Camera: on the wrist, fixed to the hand. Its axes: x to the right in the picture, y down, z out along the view.
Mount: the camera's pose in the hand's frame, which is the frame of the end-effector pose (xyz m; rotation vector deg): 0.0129 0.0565 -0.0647 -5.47 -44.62 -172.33
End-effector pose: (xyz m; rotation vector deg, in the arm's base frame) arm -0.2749 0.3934 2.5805 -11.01 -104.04 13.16
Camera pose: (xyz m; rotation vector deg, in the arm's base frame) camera -0.2150 0.4548 2.5940 -130.00 42.21 99.93
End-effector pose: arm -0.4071 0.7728 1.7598 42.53 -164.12 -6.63
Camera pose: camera -0.4325 0.8138 1.8320 -142.63 -31.53 27.77
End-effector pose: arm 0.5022 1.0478 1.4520 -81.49 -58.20 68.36
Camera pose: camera 0.5686 1.0402 1.3965 74.27 -105.06 -49.10
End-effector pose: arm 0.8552 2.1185 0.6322 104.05 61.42 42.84
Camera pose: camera 0.8289 2.1406 0.7120 -49.06 85.10 -84.02
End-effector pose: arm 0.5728 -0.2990 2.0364 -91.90 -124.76 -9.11
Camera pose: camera 0.6399 -0.2911 2.0910 -112.77 96.61 13.58
